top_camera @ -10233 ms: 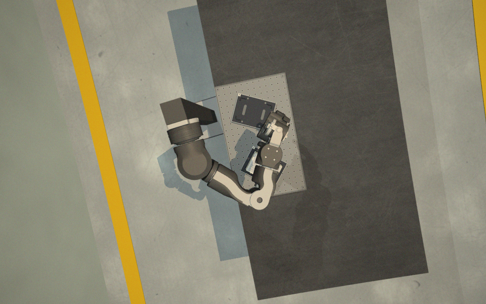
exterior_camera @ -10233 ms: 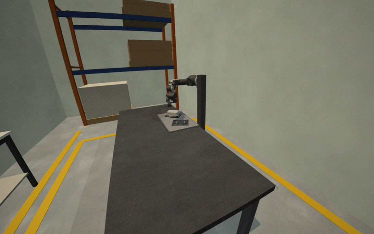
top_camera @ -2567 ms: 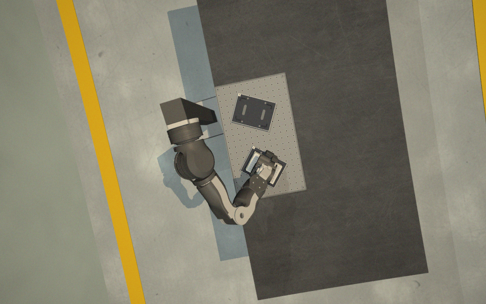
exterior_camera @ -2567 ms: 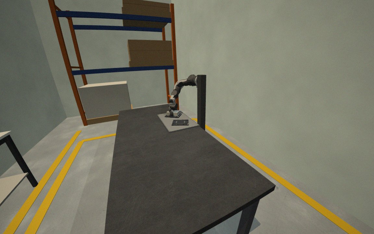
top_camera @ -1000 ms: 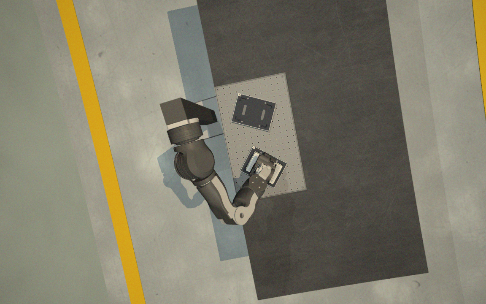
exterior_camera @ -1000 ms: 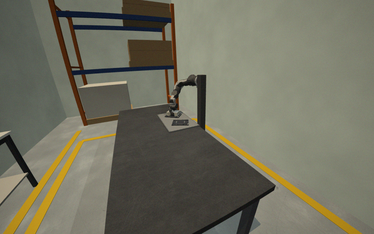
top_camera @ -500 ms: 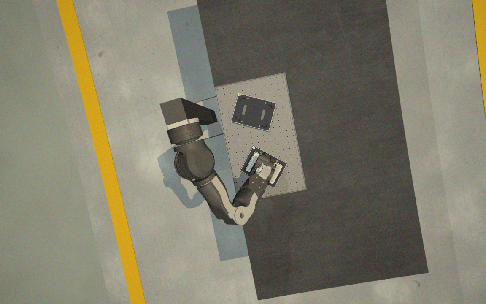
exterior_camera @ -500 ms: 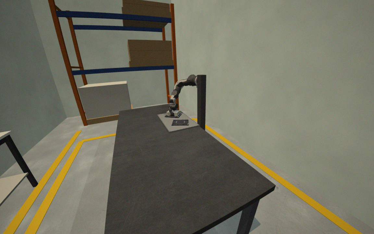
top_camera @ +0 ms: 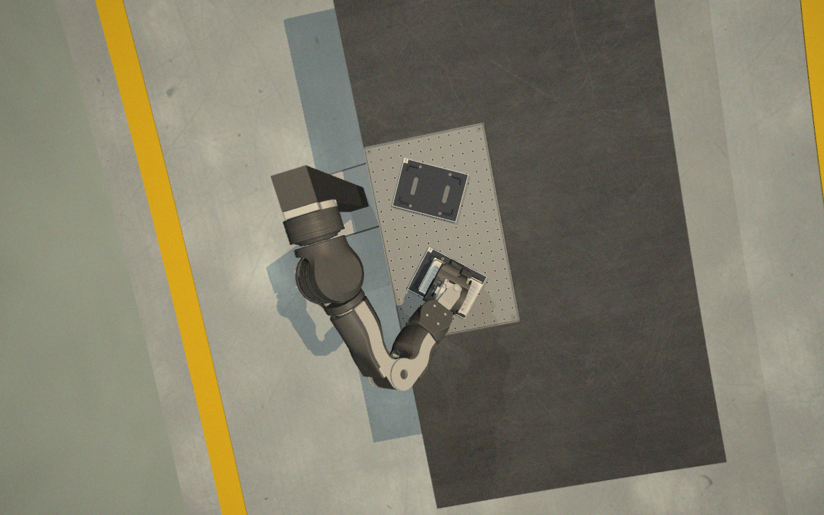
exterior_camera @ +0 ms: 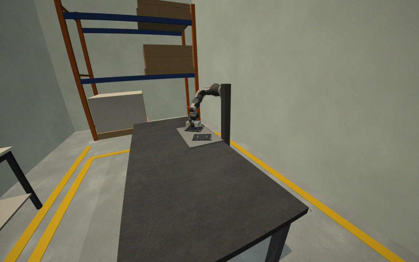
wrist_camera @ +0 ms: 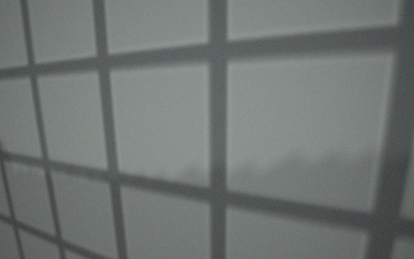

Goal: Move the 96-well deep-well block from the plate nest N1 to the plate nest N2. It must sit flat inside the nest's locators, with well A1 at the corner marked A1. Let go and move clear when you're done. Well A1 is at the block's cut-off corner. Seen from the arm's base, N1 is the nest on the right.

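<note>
Now: the A1 corner mark 90 mm to the left of my hand, 40 mm below it and 20 mm behind it. Round my hand: cream 96-well deep-well block 20 mm above.
</note>
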